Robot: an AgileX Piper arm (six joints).
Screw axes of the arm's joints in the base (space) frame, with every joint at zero. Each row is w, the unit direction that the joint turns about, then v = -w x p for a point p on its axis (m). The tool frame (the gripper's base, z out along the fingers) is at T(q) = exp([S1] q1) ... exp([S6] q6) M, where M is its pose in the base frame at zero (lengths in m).
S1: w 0 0 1 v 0 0 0
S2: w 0 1 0 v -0.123 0 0
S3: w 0 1 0 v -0.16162 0 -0.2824
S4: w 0.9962 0 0.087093 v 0 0.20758 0
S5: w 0 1 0 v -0.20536 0 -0.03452
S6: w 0.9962 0 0.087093 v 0 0.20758 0
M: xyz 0.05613 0 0.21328 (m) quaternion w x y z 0.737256 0 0.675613 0
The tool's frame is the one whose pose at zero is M.
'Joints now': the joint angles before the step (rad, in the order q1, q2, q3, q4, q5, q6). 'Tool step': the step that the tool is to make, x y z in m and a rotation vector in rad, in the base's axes. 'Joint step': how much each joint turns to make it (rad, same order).
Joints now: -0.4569, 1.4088, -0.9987, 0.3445, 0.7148, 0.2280
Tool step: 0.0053, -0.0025, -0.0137, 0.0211, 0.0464, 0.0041
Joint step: 0.0001, 0.0451, 0.0018, -0.0009, 0.0049, -0.0025
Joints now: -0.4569, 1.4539, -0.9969, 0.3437, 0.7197, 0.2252
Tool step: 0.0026, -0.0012, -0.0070, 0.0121, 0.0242, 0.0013
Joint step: 0.0000, 0.0236, -0.0001, -0.0003, 0.0038, 0.0000
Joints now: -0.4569, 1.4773, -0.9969, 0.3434, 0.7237, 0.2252
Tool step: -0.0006, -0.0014, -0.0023, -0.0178, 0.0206, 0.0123
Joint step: -0.0002, 0.0055, -0.0001, -0.0279, 0.0055, -0.0001
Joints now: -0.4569, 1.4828, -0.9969, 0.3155, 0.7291, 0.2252
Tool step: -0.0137, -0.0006, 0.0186, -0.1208, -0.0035, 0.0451
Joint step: -0.0001, -0.0729, 0.0000, -0.1159, 0.0169, -0.0001
